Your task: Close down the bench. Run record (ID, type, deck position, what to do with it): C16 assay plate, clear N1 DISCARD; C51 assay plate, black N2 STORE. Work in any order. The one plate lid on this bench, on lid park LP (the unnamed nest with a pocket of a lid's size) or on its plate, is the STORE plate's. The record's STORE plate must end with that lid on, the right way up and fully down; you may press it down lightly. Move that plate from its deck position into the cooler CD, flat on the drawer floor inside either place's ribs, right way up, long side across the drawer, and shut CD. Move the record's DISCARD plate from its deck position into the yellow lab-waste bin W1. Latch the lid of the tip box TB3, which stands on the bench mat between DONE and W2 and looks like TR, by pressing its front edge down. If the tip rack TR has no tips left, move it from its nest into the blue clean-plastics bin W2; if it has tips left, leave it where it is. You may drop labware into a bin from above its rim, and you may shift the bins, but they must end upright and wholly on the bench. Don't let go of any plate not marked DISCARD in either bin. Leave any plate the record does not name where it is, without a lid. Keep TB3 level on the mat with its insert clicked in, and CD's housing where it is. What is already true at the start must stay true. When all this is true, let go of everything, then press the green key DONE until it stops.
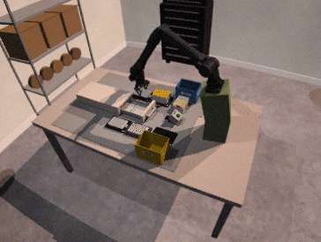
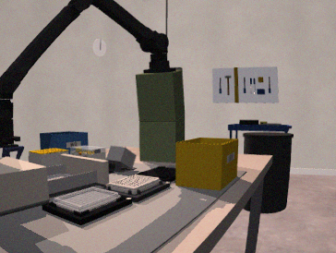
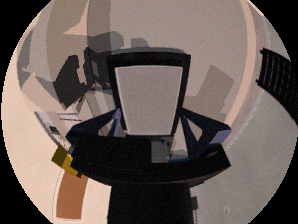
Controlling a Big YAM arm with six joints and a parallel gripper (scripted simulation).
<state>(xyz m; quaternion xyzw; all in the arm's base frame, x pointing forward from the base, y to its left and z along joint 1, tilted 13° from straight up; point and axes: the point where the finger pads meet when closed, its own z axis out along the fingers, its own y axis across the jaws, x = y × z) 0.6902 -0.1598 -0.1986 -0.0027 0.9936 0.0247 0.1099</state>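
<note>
Now: hand 20 mm above the black plate. Round my hand: black nest N2 (30 mm below); then yellow-topped tip rack TR (180 mm behind, 10 mm to the right, 10 mm above); then clear plate lid (10 mm below).
</note>
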